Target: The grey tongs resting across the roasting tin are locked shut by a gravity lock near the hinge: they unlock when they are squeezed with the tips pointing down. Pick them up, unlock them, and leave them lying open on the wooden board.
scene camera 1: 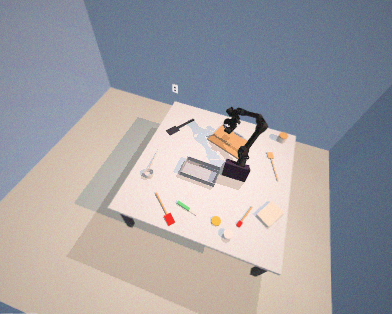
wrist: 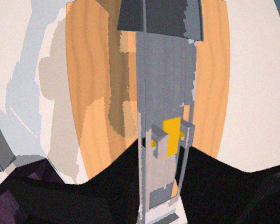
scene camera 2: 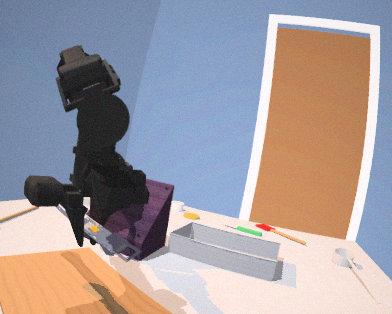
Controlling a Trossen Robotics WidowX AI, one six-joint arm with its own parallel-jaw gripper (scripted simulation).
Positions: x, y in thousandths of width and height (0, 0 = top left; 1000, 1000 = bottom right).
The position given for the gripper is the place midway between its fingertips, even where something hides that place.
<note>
In view: the gripper (scene camera 2: 221, 782), a wooden board (wrist: 362, 279) and a grey roasting tin (scene camera 2: 654, 820).
The gripper is seen too in the wrist view (wrist: 559, 641). The grey roasting tin is seen too in scene camera 1 (scene camera 1: 527, 553).
</note>
